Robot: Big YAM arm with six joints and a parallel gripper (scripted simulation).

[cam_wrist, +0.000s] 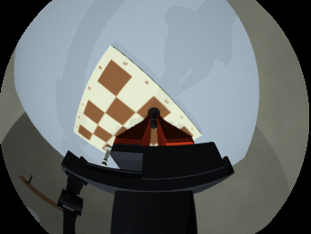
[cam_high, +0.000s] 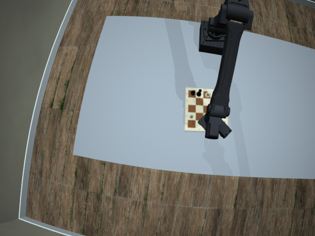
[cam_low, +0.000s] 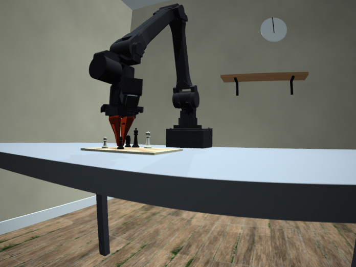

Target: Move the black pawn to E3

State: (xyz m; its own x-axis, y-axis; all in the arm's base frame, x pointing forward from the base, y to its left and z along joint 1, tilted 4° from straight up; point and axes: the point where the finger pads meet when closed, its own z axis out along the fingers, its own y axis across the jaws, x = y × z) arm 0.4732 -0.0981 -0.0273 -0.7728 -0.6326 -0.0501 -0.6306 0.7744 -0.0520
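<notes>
Now: hand right at the black pawn. The rest, counted from my hand: white pawn: 70 mm to the right, 40 mm behind; tall white piece: 150 mm behind, 20 mm to the left, 10 mm above; chessboard: 70 mm behind, 20 mm below, 10 mm to the left.
</notes>
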